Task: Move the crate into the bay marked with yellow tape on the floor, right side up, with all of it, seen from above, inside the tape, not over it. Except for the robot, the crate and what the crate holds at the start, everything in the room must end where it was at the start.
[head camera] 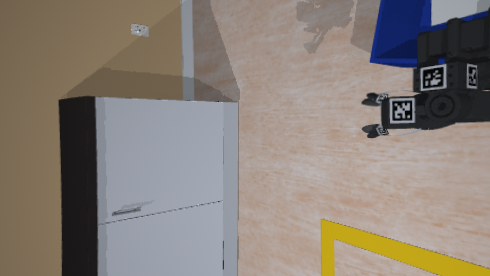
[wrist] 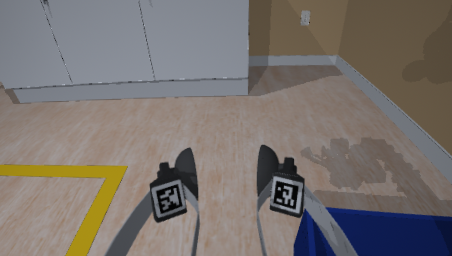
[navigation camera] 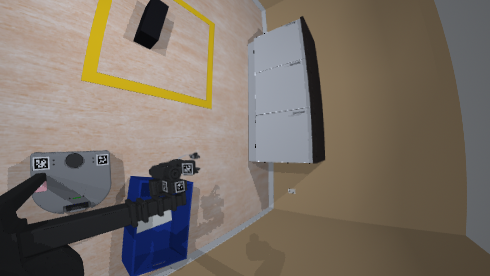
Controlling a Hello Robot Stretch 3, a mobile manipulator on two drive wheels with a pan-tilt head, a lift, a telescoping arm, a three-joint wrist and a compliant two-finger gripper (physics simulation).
Path:
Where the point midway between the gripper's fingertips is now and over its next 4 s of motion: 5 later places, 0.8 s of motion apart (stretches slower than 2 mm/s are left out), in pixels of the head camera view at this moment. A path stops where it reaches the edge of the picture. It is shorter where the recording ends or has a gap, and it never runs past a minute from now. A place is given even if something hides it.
My gripper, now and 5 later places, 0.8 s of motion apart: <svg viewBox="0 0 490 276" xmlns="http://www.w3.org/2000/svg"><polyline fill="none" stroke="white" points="365,116 361,85 361,50 361,29 360,56 363,61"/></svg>

